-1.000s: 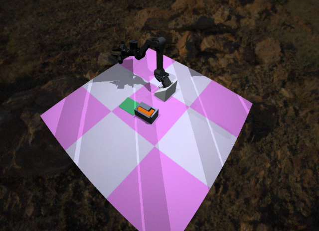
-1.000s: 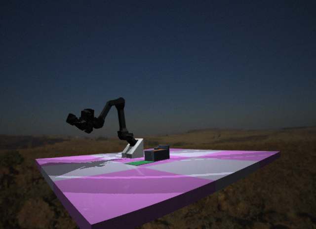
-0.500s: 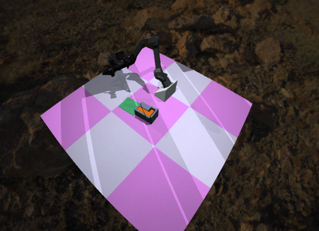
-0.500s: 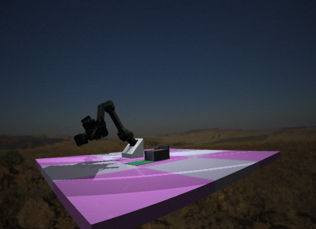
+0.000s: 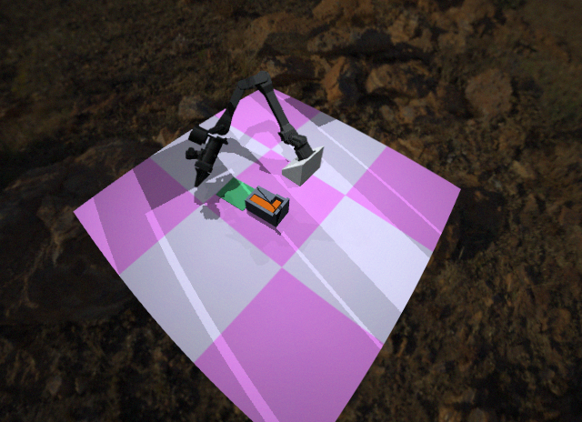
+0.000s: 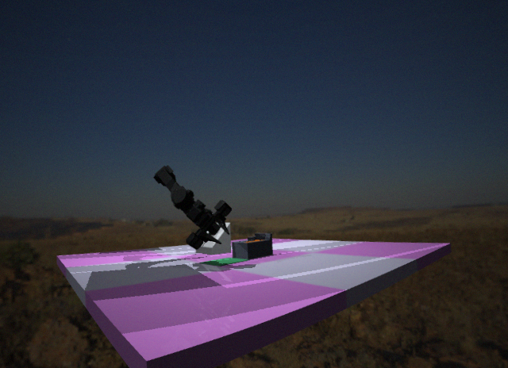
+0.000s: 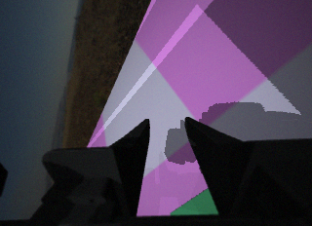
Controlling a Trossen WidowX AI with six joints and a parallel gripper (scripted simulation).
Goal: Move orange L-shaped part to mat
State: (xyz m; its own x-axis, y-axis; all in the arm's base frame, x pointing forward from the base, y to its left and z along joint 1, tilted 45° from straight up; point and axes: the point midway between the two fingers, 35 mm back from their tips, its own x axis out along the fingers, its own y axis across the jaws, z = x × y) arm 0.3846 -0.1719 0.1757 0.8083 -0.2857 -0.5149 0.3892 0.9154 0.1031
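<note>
My gripper tip is now 140 mm past the orange L-shaped part, 250 mm to the right of it and 50 mm above it. Round my gripper tip: green mat (130 mm behind, 90 mm to the left, 110 mm below).
</note>
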